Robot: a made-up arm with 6 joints. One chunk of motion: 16 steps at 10 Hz.
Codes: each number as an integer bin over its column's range. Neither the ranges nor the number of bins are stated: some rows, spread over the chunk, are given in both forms.
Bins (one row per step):
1: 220 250 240 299 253 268
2: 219 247 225 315 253 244
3: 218 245 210 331 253 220
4: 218 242 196 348 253 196
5: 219 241 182 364 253 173
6: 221 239 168 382 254 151
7: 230 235 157 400 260 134
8: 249 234 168 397 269 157
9: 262 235 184 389 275 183
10: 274 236 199 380 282 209
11: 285 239 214 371 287 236
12: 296 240 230 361 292 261
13: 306 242 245 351 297 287
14: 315 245 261 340 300 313
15: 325 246 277 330 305 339
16: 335 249 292 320 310 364
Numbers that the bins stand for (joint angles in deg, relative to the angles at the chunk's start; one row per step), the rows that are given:
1: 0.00 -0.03 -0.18 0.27 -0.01 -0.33
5: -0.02 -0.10 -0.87 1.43 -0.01 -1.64
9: 0.58 -0.15 -0.84 1.87 0.17 -1.50
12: 1.05 -0.11 -0.30 1.37 0.30 -0.42
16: 1.59 -0.04 0.44 0.65 0.45 1.00
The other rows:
2: -0.02 -0.05 -0.36 0.56 -0.01 -0.66
3: -0.03 -0.07 -0.54 0.84 -0.01 -0.99
4: -0.03 -0.09 -0.70 1.14 -0.01 -1.32
6: 0.01 -0.12 -1.03 1.75 0.00 -1.95
7: 0.14 -0.15 -1.17 2.07 0.05 -2.18
8: 0.40 -0.16 -1.03 2.01 0.12 -1.86
10: 0.75 -0.14 -0.67 1.71 0.22 -1.14
11: 0.90 -0.12 -0.49 1.55 0.26 -0.77
13: 1.19 -0.09 -0.12 1.20 0.34 -0.06
14: 1.32 -0.07 0.07 1.00 0.37 0.30
15: 1.46 -0.06 0.26 0.82 0.41 0.66

